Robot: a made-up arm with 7 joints.
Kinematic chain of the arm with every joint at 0, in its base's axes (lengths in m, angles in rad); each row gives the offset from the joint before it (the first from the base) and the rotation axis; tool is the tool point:
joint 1: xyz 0 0.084 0 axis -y
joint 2: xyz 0 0.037 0 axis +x
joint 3: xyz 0 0 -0.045 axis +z
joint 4: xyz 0 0 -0.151 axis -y
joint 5: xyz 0 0 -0.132 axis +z
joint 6: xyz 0 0 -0.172 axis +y
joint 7: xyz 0 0 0 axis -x
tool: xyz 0 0 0
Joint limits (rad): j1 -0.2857..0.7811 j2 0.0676..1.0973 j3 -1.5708..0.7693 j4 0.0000..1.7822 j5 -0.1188..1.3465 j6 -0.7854..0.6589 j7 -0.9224..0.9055
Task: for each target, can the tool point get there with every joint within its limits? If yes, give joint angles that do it. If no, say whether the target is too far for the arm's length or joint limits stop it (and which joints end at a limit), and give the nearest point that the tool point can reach.
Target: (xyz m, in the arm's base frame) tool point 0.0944 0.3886 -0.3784
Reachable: yes | joints -0.1853 0.8725 -0.5495 0.6773 0.1499 0.3207 -0.0782
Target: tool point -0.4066 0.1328 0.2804
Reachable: no: joint limits stop it (at a limit: joint 1, joint 2, joint 3, joint 4) | nearest point 0.0645 0.3329 0.2382 | short by 0.514 m
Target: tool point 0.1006 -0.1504 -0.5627
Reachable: no: too far | nearest point 0.0771 -0.0492 -0.4311 | short by 0.168 m
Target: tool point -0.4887 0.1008 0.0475
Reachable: no: joint limits stop it (at a limit: joint 1, joint 3, joint 4) | nearest point -0.0896 0.0513 -0.3049 | short by 0.535 m
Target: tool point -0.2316 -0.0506 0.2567
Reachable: no: joint limits stop it (at a limit: joint 1, joint 2, joint 3, joint 4) | nearest point -0.0428 -0.1666 -0.1458 | short by 0.459 m
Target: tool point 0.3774 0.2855 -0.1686
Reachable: yes | joints 0.5039 0.3717 0.1337 0.9730 0.5477 0.1118 -0.1301
